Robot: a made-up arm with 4 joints.
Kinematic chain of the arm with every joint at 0, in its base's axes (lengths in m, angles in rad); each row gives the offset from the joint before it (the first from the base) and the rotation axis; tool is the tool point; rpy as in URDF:
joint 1: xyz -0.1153 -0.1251 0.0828 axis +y
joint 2: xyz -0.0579 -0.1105 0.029 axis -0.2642 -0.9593 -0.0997
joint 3: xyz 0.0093 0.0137 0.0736 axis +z
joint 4: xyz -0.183 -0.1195 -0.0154 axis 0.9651 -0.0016 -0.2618
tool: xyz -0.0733 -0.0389 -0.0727 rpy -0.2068 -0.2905 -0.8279
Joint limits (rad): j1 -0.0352..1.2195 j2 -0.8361..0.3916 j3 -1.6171..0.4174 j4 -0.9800..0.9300
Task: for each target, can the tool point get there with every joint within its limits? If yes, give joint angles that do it. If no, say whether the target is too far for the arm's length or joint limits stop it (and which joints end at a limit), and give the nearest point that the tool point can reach.
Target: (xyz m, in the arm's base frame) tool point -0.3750 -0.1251 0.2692
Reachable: yes | joints 0.3702 -0.2665 -0.7906 0.4838
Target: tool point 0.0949 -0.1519 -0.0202
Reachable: no: joint limits stop it (at a limit: joint 1, joint 2, joint 3, joint 4) | nearest point -0.0368 0.0227 0.2150 | short by 0.321 m
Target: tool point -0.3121 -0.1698 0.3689
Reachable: yes | joints 0.4139 -0.6293 -0.7814 0.1710
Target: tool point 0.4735 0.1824 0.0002
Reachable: no: too far | nearest point 0.0792 -0.0212 0.3148 | short by 0.544 m
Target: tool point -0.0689 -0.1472 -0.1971
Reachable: no: joint limits stop it (at a limit: joint 1, joint 2) | nearest point -0.2234 0.0361 0.0343 | short by 0.333 m
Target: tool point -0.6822 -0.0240 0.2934
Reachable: no: too far | nearest point -0.4534 -0.1115 0.2122 | short by 0.258 m
